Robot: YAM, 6 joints.
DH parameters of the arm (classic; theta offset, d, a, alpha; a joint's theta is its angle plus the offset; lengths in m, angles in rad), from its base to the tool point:
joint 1: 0 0.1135 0.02 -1.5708
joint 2: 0 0 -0.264 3.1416
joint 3: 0.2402 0 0.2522 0
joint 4: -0.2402 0 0.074 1.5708
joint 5: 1.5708 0 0 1.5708
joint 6: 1.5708 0.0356 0 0
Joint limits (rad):
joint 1: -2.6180..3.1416
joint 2: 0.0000..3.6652
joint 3: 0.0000..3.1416
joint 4: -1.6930..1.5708
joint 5: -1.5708..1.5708
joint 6: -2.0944..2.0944
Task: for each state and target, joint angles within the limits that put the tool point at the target. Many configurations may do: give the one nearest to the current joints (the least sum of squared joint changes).
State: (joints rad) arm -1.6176 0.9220 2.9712 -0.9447 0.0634 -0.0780
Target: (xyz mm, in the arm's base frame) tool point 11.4 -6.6 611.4
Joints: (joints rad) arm -1.5443 1.1373 2.5068 -1.3109 -0.3207 -0.0780
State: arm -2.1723 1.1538 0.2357 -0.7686 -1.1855 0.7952
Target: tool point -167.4 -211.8 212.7
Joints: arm -2.3594 1.4479 0.8651 -0.4862 -1.1331 0.7952
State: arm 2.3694 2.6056 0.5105 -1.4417 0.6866 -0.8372
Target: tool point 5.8 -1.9 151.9
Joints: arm 2.2770 2.5693 0.0070 -1.3953 0.0895 -0.8372
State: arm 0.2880 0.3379 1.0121 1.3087 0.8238 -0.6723
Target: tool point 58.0 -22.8 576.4
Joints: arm 0.0645 0.9154 1.3412 1.1551 0.8392 -0.6723
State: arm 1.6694 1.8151 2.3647 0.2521 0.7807 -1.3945
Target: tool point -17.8 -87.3 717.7
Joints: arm 1.1271 1.2521 2.6212 0.3394 0.6449 -1.3945
